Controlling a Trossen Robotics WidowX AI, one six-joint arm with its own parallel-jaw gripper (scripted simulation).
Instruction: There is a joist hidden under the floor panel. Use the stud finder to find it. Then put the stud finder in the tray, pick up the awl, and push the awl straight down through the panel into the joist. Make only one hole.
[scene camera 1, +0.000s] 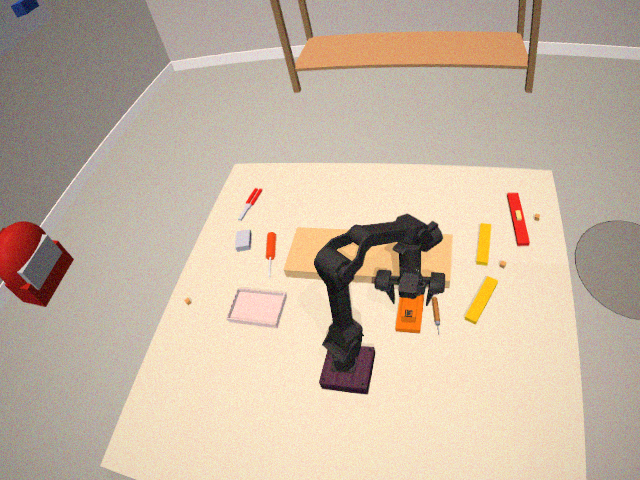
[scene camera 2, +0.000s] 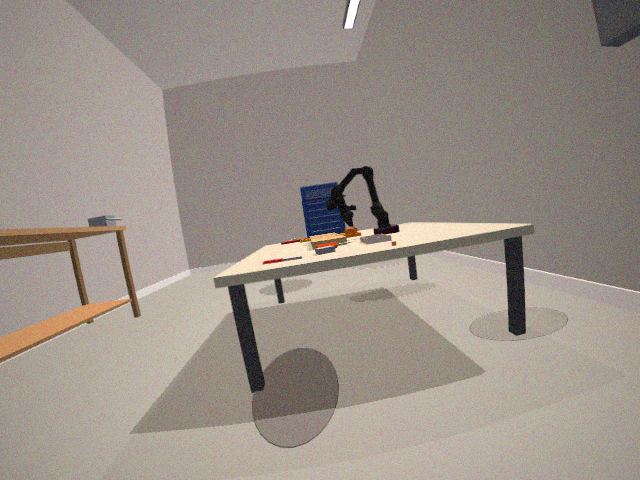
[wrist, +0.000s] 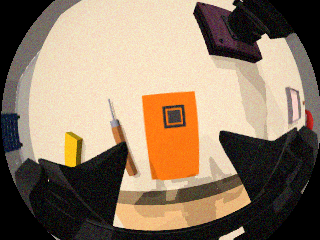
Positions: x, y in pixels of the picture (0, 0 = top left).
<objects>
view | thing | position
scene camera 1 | gripper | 410, 304
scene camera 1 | orange stud finder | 409, 316
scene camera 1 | pink tray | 256, 307
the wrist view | gripper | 175, 141
</objects>
